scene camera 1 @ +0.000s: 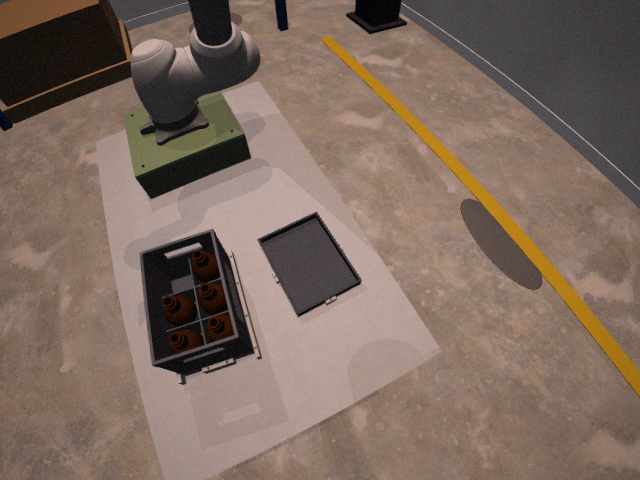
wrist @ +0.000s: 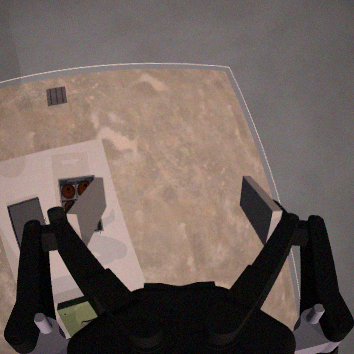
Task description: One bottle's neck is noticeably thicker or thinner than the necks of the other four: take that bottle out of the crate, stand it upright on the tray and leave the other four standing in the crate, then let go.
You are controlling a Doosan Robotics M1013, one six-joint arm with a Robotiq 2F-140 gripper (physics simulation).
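Where they show: gripper, fingertip midpoint: [wrist: 172, 191]; arm's base, origin of the base link: [scene camera 1: 178, 121].
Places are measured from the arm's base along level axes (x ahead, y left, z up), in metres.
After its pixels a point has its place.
The dark crate [scene camera 1: 146, 304] @(x 0.646, y -0.218, z 0.067 m) [wrist: 76, 178] @(x 0.782, y -0.151, z 0.058 m) stands on the pale mat. In it, brown bottles stand upright: one [scene camera 1: 205, 266] @(x 0.592, y -0.074, z 0.018 m) at the back right, two [scene camera 1: 211, 298] @(x 0.681, y -0.086, z 0.027 m) [scene camera 1: 179, 310] @(x 0.669, y -0.167, z 0.018 m) in the middle row and two [scene camera 1: 220, 327] @(x 0.760, y -0.088, z 0.042 m) [scene camera 1: 186, 342] @(x 0.751, y -0.171, z 0.028 m) in the front row. The back left compartment holds no bottle. The necks are too small here to tell which differs. The dark tray [scene camera 1: 310, 268] @(x 0.666, y 0.169, z -0.103 m) [wrist: 25, 220] @(x 0.669, y 0.182, z -0.103 m) lies beside the crate with nothing on it. My gripper [wrist: 172, 191] @(x 0.570, y -0.146, z 0.992 m) is open and empty, high above the floor; its left finger partly covers the crate in the wrist view. It does not show in scene camera 1.
The arm's green base [scene camera 1: 186, 149] @(x 0.159, y -0.009, z 0.005 m) [wrist: 75, 317] @(x 0.120, y 0.103, z 0.004 m) stands at the back of the mat [scene camera 1: 320, 356] @(x 0.888, y 0.081, z -0.108 m) [wrist: 107, 272]. A brown open box [scene camera 1: 64, 82] is at the back left. A black post [scene camera 1: 376, 12] stands at the back, and a yellow line [scene camera 1: 434, 142] crosses the floor.
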